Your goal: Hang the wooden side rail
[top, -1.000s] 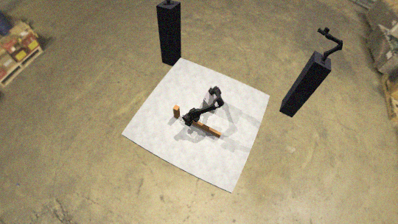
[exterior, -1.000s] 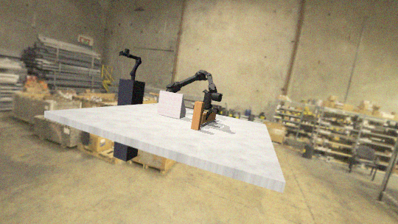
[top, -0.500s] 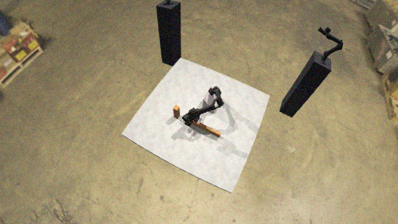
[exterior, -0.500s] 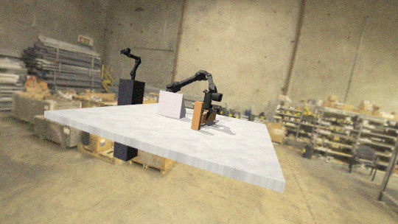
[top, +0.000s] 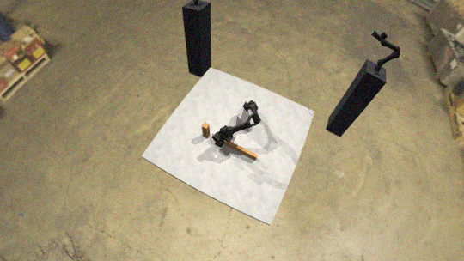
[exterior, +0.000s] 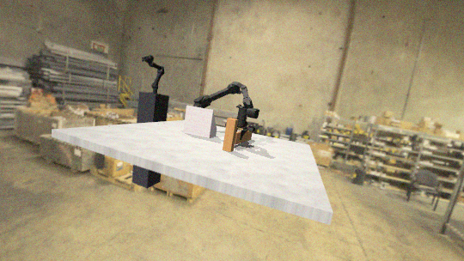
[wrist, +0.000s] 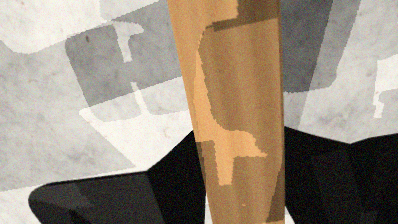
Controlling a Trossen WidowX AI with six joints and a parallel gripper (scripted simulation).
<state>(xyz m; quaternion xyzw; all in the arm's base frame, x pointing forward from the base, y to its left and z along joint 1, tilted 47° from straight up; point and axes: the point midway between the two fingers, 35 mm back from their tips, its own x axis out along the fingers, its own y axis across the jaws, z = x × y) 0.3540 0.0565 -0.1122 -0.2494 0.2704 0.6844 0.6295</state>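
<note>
The wooden headboard post is 170 mm to the right of my gripper tip and 40 mm above it.
</note>
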